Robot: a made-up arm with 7 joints.
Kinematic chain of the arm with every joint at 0, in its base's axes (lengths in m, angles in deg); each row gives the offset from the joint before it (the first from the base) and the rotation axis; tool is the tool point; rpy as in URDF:
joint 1: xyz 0 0 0.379 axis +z
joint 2: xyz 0 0 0 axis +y
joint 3: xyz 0 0 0.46 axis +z
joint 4: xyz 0.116 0 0 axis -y
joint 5: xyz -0.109 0 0.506 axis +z
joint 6: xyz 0 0 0 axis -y
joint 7: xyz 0.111 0 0 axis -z
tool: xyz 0 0 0 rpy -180 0 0
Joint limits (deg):
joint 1: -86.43..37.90
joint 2: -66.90..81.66
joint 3: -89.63..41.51
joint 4: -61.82..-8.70
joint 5: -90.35..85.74
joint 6: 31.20..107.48
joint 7: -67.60..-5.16
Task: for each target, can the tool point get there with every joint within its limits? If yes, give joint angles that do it. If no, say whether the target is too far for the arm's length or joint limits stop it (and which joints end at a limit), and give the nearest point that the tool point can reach.
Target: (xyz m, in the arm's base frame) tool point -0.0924 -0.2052 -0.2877
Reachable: no: joint limits stop it (at a limit: joint 1, joint 2, joint 4, joint 6) | nearest point -0.0403 -0.8217 -0.1067 | short by 0.645 m
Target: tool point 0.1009 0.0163 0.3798
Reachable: no: joint limits stop it (at a limit: joint 4, joint 6) | nearest point 0.9431 0.1524 0.3865 | short by 0.853 m
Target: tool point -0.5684 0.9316 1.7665
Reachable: no: too far | nearest point -0.3552 0.5821 1.2460 | short by 0.662 m
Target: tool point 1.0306 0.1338 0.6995
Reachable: yes | joints 6.96 59.20 -8.43 -21.42 67.89 63.75 -11.78
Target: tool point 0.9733 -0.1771 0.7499
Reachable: yes | joints -11.47 52.98 18.93 -24.52 -64.41 38.58 -29.70
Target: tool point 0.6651 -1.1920 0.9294
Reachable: no: too far | nearest point 0.4984 -0.8933 0.7915 | short by 0.369 m
